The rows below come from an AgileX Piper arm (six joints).
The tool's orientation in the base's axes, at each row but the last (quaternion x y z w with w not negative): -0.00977 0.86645 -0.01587 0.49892; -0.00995 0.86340 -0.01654 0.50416; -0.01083 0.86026 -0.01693 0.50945; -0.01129 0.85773 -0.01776 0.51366; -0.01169 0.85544 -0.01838 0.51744; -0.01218 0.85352 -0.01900 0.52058; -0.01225 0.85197 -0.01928 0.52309; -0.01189 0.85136 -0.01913 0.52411; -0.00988 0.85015 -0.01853 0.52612; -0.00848 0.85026 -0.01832 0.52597; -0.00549 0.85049 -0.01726 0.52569; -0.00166 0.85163 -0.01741 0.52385; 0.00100 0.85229 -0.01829 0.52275
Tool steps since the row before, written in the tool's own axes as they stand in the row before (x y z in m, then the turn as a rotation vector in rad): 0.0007 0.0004 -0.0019 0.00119 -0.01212 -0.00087; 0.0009 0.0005 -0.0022 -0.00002 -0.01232 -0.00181; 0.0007 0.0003 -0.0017 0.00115 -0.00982 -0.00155; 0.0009 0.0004 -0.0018 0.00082 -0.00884 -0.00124; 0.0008 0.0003 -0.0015 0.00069 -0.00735 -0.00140; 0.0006 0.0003 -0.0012 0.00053 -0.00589 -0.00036; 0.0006 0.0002 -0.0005 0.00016 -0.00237 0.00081; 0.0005 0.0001 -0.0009 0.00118 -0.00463 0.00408; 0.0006 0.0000 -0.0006 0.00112 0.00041 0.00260; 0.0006 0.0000 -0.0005 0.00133 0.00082 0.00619; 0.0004 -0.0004 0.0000 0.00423 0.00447 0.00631; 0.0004 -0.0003 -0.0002 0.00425 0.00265 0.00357; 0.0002 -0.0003 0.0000 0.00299 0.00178 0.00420
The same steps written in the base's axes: -0.0020 0.0004 0.0003 -0.00134 -0.01214 -0.00014; -0.0024 0.0005 0.0003 -0.00156 -0.01228 0.00138; -0.0018 0.0003 0.0002 -0.00190 -0.00983 0.00013; -0.0020 0.0004 0.0000 -0.00147 -0.00884 0.00023; -0.0017 0.0003 0.0000 -0.00155 -0.00734 0.00036; -0.0013 0.0003 0.0000 -0.00056 -0.00590 -0.00004; -0.0007 0.0002 -0.0003 0.00065 -0.00239 -0.00040; -0.0010 0.0001 0.0000 0.00311 -0.00475 -0.00268; -0.0008 0.0000 -0.0003 0.00183 0.00031 -0.00218; -0.0007 0.0000 -0.0003 0.00495 0.00064 -0.00398; -0.0002 -0.0004 -0.0003 0.00379 0.00420 -0.00676; -0.0004 -0.0003 -0.0003 0.00131 0.00246 -0.00548; -0.0001 -0.0003 -0.0002 0.00242 0.00159 -0.00462
